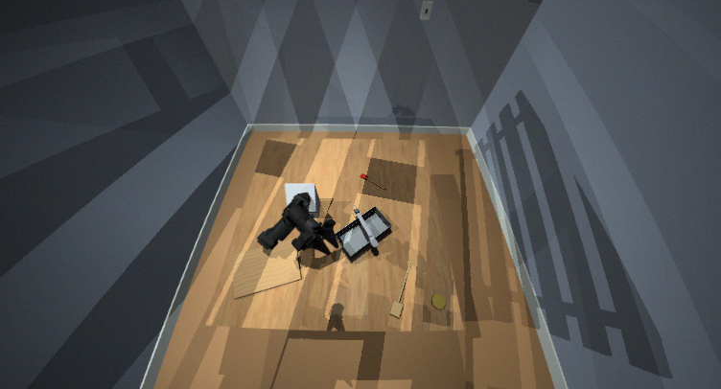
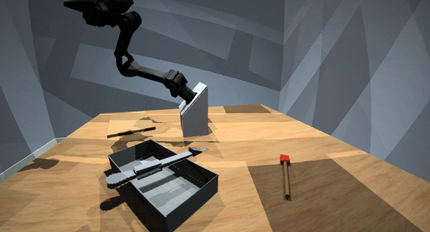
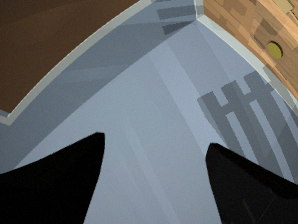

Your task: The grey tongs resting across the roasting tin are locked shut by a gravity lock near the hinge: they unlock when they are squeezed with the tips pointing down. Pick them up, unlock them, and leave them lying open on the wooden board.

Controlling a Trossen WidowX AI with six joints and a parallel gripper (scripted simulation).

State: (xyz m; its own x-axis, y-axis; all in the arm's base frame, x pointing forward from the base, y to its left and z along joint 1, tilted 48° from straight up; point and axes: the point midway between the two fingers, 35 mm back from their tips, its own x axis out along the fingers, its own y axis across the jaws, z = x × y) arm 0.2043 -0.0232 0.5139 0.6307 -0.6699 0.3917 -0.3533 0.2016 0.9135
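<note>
My gripper tip is now 140 mm short of the roasting tin, 230 mm to the right of it and 480 mm above it. The rest, counted from my gripper tip: wooden board 430 mm behind, 90 mm to the left, 510 mm below.
</note>
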